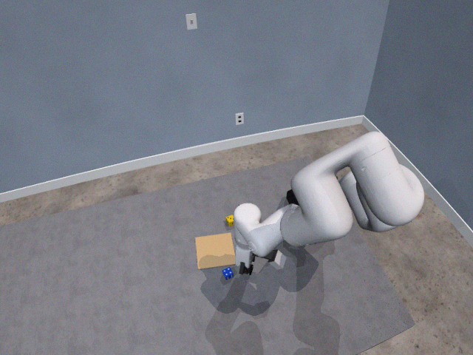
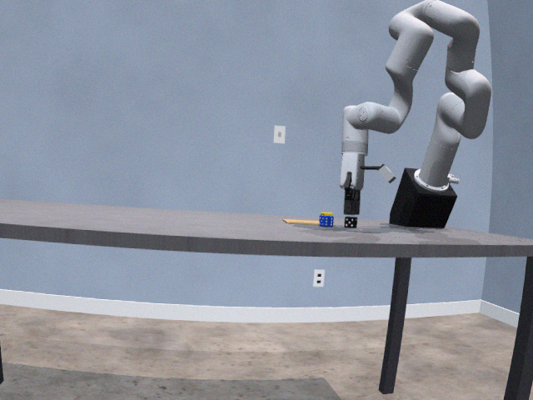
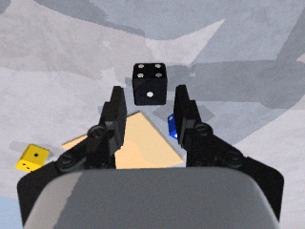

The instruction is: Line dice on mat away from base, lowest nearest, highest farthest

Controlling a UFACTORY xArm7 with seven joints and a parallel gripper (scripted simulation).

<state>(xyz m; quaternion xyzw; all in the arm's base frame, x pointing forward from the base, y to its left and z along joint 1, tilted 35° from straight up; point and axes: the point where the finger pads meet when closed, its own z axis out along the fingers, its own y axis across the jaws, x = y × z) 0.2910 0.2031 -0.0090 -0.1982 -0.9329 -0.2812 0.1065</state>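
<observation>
The black die lies 40 mm below my hand. Round my hand: tan mat: 110 mm ahead, 100 mm to the right, 50 mm below; yellow die: 220 mm to the right, 40 mm below, 40 mm ahead; blue die: 70 mm ahead, 40 mm below, 10 mm to the left.
</observation>
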